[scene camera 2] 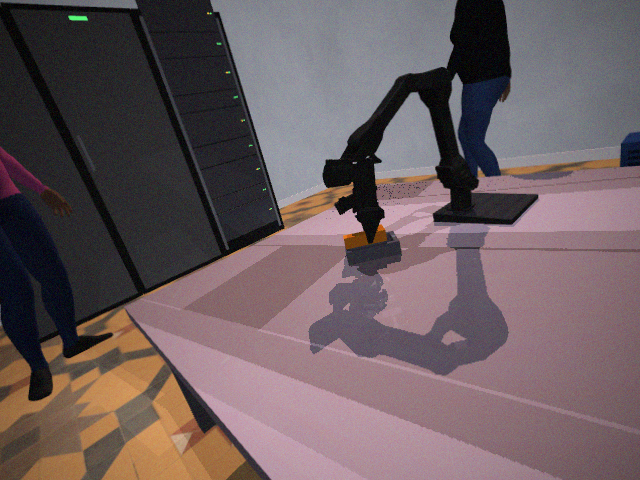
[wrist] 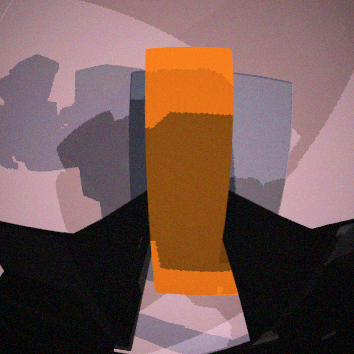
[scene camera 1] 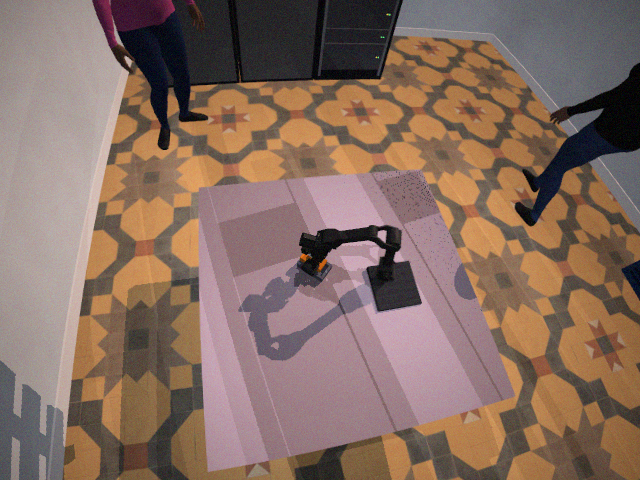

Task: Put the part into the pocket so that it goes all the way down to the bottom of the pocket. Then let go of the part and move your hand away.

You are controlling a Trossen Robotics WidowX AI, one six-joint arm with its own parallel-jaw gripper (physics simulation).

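Places are measured from the arm's base along level axes (x ahead, y left, z up), in centimetres.
Where they show: gripper, fingertip midpoint: (scene camera 2: pixel 369 242) (wrist: pixel 186 195) (scene camera 1: pixel 313 265); arm's base, origin of the base link: (scene camera 2: pixel 461 207) (scene camera 1: pixel 384 275).
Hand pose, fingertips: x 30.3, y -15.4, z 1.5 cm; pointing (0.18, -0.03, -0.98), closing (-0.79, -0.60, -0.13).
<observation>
Things, the pixels of their centre, and the offset from my fingertips. Level surfaces: height alone.
- orange part, body centre: (wrist: pixel 221 186) (scene camera 2: pixel 364 236) (scene camera 1: pixel 313 260) dx -0.7, dy -1.8, dz +1.4 cm
- grey pocket block, body centre: (wrist: pixel 206 189) (scene camera 2: pixel 371 247) (scene camera 1: pixel 314 265) dx -1.1, dy -0.4, dz -2.0 cm
- pink table, its level: dz -3.9 cm
The orange part (scene camera 1: pixel 323 265) (scene camera 2: pixel 356 240) (wrist: pixel 190 160) is a long block between my fingers. My gripper (scene camera 1: pixel 315 262) (scene camera 2: pixel 370 239) (wrist: pixel 186 195) is shut on it. The grey pocket block (scene camera 2: pixel 374 254) (wrist: pixel 262 130) stands on the table below. In scene camera 2 the part stands up above the block's rim, towards its left side. In the wrist view the part covers much of the pocket's opening; a dark strip shows along its left side and the block's broad grey top on its right. The part's underside and the pocket's bottom are hidden.
The arm's black base plate (scene camera 1: pixel 395 291) (scene camera 2: pixel 485 208) stands on the pink table (scene camera 1: pixel 310 392) (scene camera 2: pixel 361 413), with the arm reaching over to the block. Shadows of the arm fall across the table. Two people and dark cabinets (scene camera 1: pixel 276 41) (scene camera 2: pixel 103 134) stand beyond the table.
</observation>
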